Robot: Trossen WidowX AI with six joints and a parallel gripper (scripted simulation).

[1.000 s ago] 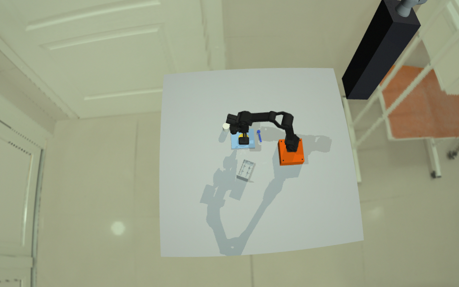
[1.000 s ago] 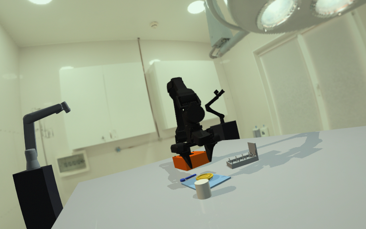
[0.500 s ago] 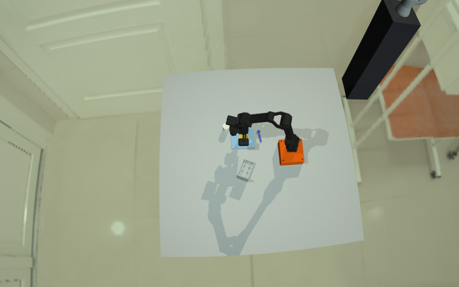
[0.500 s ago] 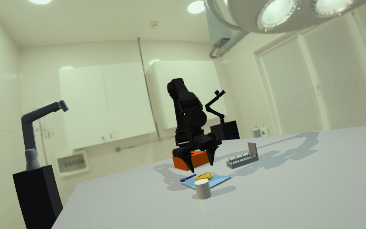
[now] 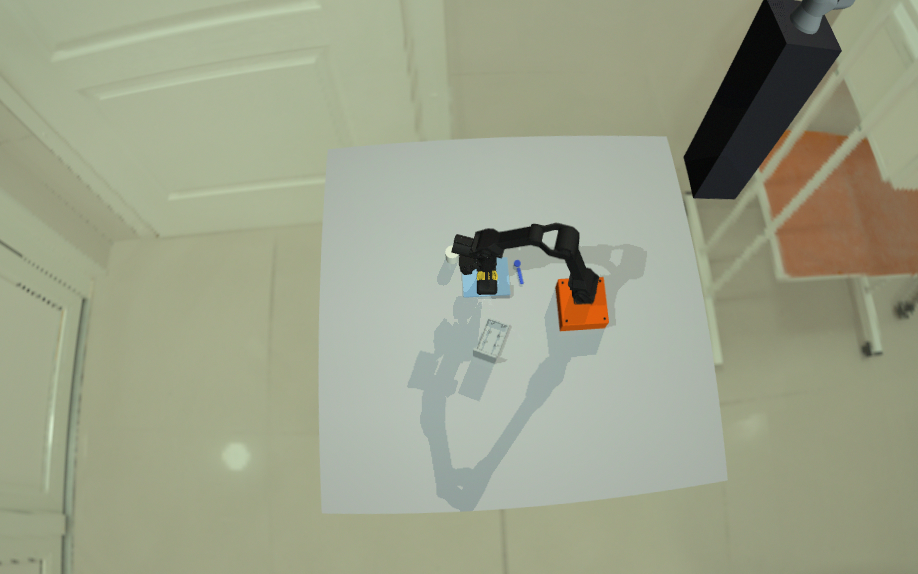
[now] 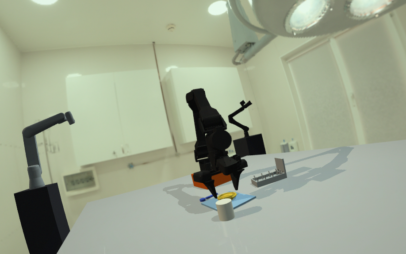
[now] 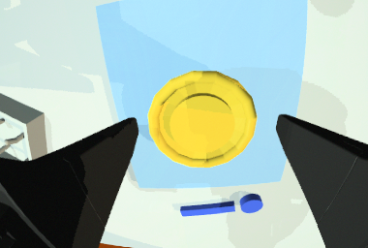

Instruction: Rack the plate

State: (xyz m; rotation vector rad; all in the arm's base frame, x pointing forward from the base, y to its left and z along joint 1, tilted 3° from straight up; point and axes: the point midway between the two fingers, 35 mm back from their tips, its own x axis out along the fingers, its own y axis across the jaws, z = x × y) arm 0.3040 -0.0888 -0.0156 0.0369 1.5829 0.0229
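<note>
Right now the yellow plate is 1 cm behind my gripper tip and 1 cm below it. Round my gripper tip: white cup 10 cm ahead, 7 cm to the right; dish rack 1 cm behind, 21 cm to the left.
</note>
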